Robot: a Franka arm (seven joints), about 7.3 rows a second.
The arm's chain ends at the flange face. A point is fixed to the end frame.
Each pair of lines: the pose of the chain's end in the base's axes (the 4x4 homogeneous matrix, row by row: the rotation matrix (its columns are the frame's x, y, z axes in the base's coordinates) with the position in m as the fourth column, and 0 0 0 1 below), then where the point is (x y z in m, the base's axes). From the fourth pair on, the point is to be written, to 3 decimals.
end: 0.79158 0.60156 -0.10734 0.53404; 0.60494 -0.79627 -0.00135 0.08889; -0.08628 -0.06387 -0.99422 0.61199; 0 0 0 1
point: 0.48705 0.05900 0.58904
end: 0.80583 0.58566 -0.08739 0.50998; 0.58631 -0.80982 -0.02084 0.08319; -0.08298 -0.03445 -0.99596 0.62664; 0 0 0 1
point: 0.46283 0.05379 0.60338
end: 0.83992 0.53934 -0.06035 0.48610; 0.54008 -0.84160 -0.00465 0.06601; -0.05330 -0.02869 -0.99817 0.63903; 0 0 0 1
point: 0.43803 0.03962 0.61411
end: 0.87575 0.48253 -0.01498 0.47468; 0.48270 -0.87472 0.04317 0.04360; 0.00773 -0.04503 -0.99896 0.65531; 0 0 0 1
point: 0.426 0.022 0.627
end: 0.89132 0.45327 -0.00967 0.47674; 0.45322 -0.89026 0.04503 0.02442; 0.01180 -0.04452 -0.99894 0.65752; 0 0 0 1
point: 0.428 0.004 0.629
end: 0.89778 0.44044 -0.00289 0.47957; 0.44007 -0.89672 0.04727 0.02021; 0.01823 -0.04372 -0.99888 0.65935; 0 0 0 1
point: 0.430 0.001 0.631
